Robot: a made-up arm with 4 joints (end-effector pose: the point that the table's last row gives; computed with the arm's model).
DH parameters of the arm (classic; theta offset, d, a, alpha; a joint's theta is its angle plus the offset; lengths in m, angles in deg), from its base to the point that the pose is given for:
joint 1: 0 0.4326 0.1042 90
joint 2: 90 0.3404 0.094 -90
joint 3: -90 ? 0.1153 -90
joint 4: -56.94 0 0.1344 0
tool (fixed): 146.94 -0.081 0 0
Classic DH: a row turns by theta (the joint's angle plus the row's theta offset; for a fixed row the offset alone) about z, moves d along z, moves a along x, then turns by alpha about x.
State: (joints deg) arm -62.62 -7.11 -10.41 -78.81
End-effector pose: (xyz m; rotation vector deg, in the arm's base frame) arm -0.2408 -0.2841 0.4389 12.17 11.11 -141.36
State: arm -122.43 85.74 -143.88 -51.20
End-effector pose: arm -0.1908 0.1348 0.4436 57.55 -74.88 -24.77
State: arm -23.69 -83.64 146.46 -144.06
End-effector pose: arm 0.0972 -0.4725 0.2727 -67.70 -67.92 -18.90
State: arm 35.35 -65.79 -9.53 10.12
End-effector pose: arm 0.3881 -0.3762 0.3950 -6.19 67.05 34.77
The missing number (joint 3, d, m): -0.1301
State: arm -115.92 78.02 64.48 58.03
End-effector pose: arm -0.4046 0.3595 0.6214 -79.77 55.60 -88.18
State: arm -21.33 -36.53 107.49 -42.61
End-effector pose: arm 0.0683 -0.4450 0.6004 -104.07 5.39 -10.97
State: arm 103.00 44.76 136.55 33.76
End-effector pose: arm 0.2314 -0.0125 0.7121 -88.61 -85.38 26.56
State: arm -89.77 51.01 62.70 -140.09
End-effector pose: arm -0.4056 -0.1774 0.5927 36.78 72.89 82.76
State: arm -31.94 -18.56 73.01 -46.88
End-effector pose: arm -0.1053 -0.4554 0.5748 -77.23 6.73 -55.38
